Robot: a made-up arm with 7 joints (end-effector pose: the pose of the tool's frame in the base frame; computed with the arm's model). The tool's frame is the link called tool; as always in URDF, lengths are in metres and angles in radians.
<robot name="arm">
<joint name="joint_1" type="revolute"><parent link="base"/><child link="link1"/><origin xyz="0.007 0.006 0.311" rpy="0 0 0"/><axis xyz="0.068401 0.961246 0.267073"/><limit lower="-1.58" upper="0.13" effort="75" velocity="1.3"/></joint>
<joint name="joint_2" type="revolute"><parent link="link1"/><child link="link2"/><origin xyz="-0.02 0.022 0.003" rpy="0 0 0"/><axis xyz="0.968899 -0.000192 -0.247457"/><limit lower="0.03" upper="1.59" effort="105" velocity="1.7"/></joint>
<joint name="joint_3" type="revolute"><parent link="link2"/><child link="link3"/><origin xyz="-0.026 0.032 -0.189" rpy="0 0 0"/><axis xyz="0.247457 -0.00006 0.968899"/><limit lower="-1.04" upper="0.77" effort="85" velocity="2.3"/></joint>
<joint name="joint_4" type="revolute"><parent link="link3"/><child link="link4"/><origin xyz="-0.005 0.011 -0.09" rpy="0 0 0"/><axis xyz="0.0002 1 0.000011"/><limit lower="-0.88" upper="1.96" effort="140" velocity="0.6"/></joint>
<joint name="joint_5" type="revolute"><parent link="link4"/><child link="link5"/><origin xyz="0.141 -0.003 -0.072" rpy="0 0 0"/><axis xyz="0.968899 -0.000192 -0.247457"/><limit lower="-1.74" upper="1.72" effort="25" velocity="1.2"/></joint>
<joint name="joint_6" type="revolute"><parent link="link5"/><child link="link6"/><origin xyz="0.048 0.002 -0.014" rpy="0 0 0"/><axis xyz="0.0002 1 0.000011"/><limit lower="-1.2" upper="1.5" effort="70" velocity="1.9"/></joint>
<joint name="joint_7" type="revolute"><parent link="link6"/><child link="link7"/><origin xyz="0.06 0.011 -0.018" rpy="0 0 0"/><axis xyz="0.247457 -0.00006 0.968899"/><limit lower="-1.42" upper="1.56" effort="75" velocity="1.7"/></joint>
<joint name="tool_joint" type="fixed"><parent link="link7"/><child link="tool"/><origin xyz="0.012 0.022 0.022" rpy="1.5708 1.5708 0"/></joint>
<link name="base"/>
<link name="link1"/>
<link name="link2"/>
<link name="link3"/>
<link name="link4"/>
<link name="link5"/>
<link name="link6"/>
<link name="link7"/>
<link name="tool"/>
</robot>
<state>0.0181 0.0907 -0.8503 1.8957 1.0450 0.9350 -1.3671</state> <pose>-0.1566 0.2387 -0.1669 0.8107 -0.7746 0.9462</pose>
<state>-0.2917 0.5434 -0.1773 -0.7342 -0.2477 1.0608 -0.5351</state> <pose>0.2997 0.0983 0.1671 1.8796 0.9992 -1.9642</pose>
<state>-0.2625 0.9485 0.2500 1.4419 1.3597 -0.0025 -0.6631</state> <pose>0.0943 0.4989 0.0084 -0.3669 -1.6822 1.2671</pose>
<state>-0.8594 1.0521 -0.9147 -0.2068 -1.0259 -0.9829 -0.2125</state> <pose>0.3489 0.1255 0.2491 1.9049 -0.4413 -1.0611</pose>
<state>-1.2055 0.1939 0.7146 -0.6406 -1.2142 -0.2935 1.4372</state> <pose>0.2695 0.2032 0.3764 -0.3655 -0.5021 -0.5950</pose>
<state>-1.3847 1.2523 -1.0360 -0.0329 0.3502 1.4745 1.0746</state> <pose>0.3908 0.1793 0.3812 1.0376 1.9255 1.8168</pose>
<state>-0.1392 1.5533 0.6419 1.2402 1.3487 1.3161 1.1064</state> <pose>0.0725 0.5360 0.4142 0.4932 -1.2469 -1.5423</pose>
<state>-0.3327 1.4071 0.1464 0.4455 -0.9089 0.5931 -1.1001</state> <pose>0.2978 0.4703 0.3083 1.3228 1.0973 -1.9399</pose>
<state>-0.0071 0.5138 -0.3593 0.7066 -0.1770 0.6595 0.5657</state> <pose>0.0807 0.2753 -0.1491 -0.6584 -2.7085 1.0263</pose>
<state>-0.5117 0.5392 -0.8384 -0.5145 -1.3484 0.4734 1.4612</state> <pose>0.2461 -0.0356 0.1065 0.8887 1.6261 -1.5392</pose>
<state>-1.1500 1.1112 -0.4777 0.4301 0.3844 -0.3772 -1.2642</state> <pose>0.4350 0.2095 0.3585 -1.9657 -0.9547 0.6767</pose>
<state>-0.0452 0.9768 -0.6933 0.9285 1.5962 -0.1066 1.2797</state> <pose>0.0505 0.3793 -0.0435 -2.4529 -0.4596 -0.2210</pose>
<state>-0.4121 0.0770 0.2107 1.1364 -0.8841 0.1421 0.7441</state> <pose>0.1694 0.1348 -0.2031 -0.5568 1.9267 -1.0237</pose>
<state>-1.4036 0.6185 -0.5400 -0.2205 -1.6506 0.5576 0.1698</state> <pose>0.3998 -0.0550 0.3996 1.6815 0.0087 -2.0261</pose>
